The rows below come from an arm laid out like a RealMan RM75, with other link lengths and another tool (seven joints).
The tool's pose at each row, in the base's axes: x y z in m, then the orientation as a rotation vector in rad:
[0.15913, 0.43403, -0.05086, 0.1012, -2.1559, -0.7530]
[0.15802, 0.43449, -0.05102, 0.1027, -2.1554, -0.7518]
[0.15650, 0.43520, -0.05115, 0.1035, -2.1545, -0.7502]
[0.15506, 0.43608, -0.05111, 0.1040, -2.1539, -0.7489]
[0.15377, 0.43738, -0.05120, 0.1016, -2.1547, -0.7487]
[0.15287, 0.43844, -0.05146, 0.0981, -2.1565, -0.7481]
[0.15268, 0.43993, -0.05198, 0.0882, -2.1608, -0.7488]
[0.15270, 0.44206, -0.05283, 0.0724, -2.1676, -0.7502]
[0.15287, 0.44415, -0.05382, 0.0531, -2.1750, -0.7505]
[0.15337, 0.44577, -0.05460, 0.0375, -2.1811, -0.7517]
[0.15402, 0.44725, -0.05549, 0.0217, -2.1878, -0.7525]
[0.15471, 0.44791, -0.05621, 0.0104, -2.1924, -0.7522]
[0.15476, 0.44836, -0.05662, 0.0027, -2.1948, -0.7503]
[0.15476, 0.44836, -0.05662, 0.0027, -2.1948, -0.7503]
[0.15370, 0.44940, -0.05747, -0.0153, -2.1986, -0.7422]
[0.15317, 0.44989, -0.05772, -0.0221, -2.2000, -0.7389]
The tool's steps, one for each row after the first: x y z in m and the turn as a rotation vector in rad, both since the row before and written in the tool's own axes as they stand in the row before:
[0.00047, 0.00009, 0.00111, 0.0012, 0.0011, -0.0005]
[0.00067, 0.00024, 0.00152, 0.0011, 0.0014, 0.0002]
[0.00068, 0.00049, 0.00147, 0.0009, 0.0010, 0.0003]
[0.00036, 0.00079, 0.00162, -0.0005, -0.0012, 0.0016]
[0.00007, 0.00057, 0.00129, -0.0003, -0.0023, 0.0024]
[-0.00070, 0.00090, 0.00110, -0.0026, -0.0062, 0.0058]
[-0.00125, 0.00129, 0.00142, -0.0044, -0.0100, 0.0091]
[-0.00141, 0.00122, 0.00138, -0.0046, -0.0112, 0.0118]
[-0.00132, 0.00102, 0.00083, -0.0043, -0.0094, 0.0091]
[-0.00145, 0.00089, 0.00072, -0.0040, -0.0100, 0.0092]
[-0.00113, 0.00032, 0.00021, -0.0023, -0.0068, 0.0069]
[-0.00043, 0.00017, 0.00040, -0.0006, -0.0036, 0.0055]
[0.00000, 0.00000, 0.00000, 0.0000, 0.0000, 0.0000]
[-0.00012, 0.00017, 0.00170, 0.0008, -0.0061, 0.0147]
[0.00008, 0.00015, 0.00075, 0.0004, -0.0022, 0.0056]

